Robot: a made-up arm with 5 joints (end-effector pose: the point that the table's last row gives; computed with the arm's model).
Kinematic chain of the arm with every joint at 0, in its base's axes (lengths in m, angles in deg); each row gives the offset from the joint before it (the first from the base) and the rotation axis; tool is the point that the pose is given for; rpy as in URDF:
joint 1: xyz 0.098 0 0.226 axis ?
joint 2: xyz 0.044 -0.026 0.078 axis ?
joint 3: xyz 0.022 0 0.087 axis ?
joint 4: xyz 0.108 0 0.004 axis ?
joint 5: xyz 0.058 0.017 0 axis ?
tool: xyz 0 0 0 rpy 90 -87.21 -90
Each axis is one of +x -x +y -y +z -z.
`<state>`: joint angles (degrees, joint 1 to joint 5).
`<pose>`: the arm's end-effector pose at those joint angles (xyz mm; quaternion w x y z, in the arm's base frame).
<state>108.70 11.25 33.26 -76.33 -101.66</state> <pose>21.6 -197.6 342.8 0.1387 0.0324 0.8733 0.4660</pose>
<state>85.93 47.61 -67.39 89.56 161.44</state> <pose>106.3 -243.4 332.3 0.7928 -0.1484 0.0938 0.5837</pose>
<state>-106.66 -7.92 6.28 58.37 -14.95</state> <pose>51.2 187.9 351.8 0.6839 0.2532 -0.1335 0.6711</pose>
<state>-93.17 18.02 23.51 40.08 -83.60</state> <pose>96.8 184.0 253.9 0.9956 0.0732 -0.0003 0.0590</pose>
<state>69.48 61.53 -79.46 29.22 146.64</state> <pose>191.0 -274.2 351.8 0.6160 -0.6075 0.1819 0.4673</pose>
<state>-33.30 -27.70 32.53 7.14 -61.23</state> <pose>259.8 95.5 374.1 0.7492 0.4726 -0.4158 -0.2058</pose>
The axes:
joint 1: -z
joint 2: +y
joint 3: +y
joint 4: +y
joint 5: -x

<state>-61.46 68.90 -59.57 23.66 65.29</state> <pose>244.0 249.5 269.7 0.4128 -0.0043 -0.4772 0.7758</pose>
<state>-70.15 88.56 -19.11 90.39 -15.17</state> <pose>146.8 108.6 164.5 0.7364 -0.3980 0.4114 0.3607</pose>
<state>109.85 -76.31 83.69 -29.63 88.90</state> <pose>46.8 -115.4 358.0 0.5455 -0.8222 0.1153 -0.1146</pose>
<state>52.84 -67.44 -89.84 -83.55 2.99</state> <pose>-4.2 120.0 345.1 0.8674 0.1124 0.2253 -0.4291</pose>
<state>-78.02 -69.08 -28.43 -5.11 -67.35</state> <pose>94.3 -60.7 518.8 0.1096 -0.9558 0.2726 0.0076</pose>
